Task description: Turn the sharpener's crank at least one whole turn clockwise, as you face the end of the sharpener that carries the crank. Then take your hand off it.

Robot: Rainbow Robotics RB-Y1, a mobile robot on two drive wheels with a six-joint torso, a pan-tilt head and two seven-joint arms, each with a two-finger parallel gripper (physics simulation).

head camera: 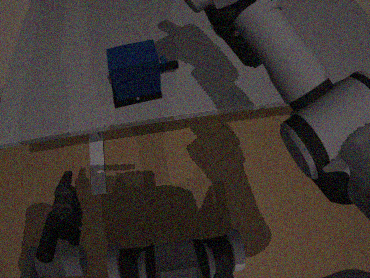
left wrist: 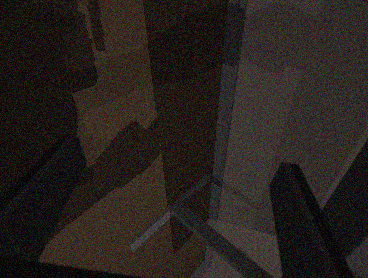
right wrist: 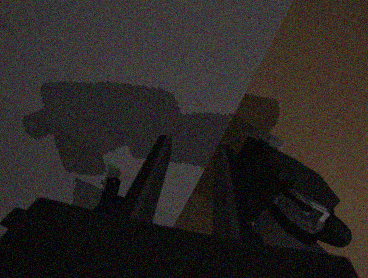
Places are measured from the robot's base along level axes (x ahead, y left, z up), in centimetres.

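Pixels of known places: left gripper, between the fingertips: (head camera: 72, 187) (left wrist: 177, 161); right gripper, between the fingertips: (head camera: 247, 57) (right wrist: 194, 149); robot's base, origin of its link: (right wrist: 238, 167).
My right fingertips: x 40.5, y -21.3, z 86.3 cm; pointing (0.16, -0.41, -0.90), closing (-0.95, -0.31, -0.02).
Observation:
For each thing: its top centre in the pictures, then the offset to it from my right fingertips. "spot": a spot on its surface instead. Level surfaces: height alone.
- blue sharpener, a spot on its surface: (head camera: 135, 75) spot: dx +1.5, dy +25.3, dz -5.0 cm
- dark handle, a spot on its surface: (head camera: 170, 65) spot: dx +7.5, dy +16.5, dz -9.6 cm
- short dark knob, centre of its top: (right wrist: 108, 193) (head camera: 171, 62) dx +8.3, dy +16.2, dz -9.3 cm
- white table, height of its surface: dz -14.2 cm
- wooden floor, height of its surface: dz -86.2 cm
The blue sharpener (head camera: 135, 75) stands on the white table near its front edge. Its crank, with a dark handle (head camera: 170, 65), sticks out from its right side in the head view. In the right wrist view, a short dark knob (right wrist: 112, 187) low at the left looks like the crank handle; the gripper body hides what is below. My right gripper (right wrist: 194, 149) has its fingers partly apart with nothing between them, off the crank. Its fingertips cannot be made out in the head view. My left gripper (head camera: 66, 210) (left wrist: 177, 161) is open and empty, low at the left, away from the sharpener.
The white table (head camera: 60, 90) (right wrist: 150, 40) ends at a front edge above the wooden floor (head camera: 295, 225). A pale table leg (head camera: 97, 175) stands below that edge. My right arm (head camera: 285, 55) reaches over the table's right side and casts a shadow beside the crank.

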